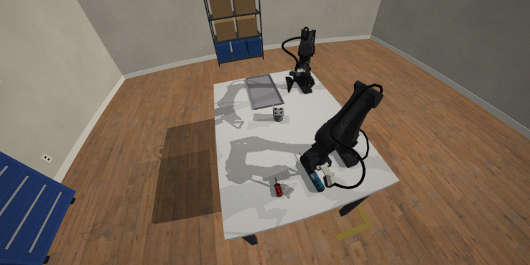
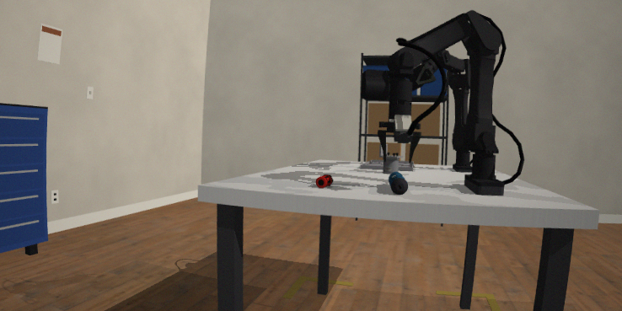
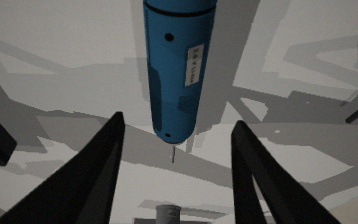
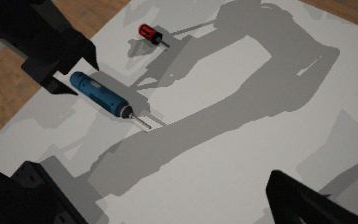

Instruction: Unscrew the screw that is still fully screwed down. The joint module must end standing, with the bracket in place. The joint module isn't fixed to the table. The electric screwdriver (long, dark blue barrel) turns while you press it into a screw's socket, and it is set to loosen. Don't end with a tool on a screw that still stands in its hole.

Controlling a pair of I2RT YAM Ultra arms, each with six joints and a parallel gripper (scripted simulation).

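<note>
The grey bracket is 23 cm below my right hand, 13 cm to the right of it and 6 cm ahead of it. From my right hand the other things lie so: bit 29 cm below, 19 cm to the left, 2 cm ahead; then joint module 28 cm below, 13 cm to the right, 6 cm ahead; then red-handled screwdriver 33 cm to the left, 29 cm below, 18 cm ahead.
</note>
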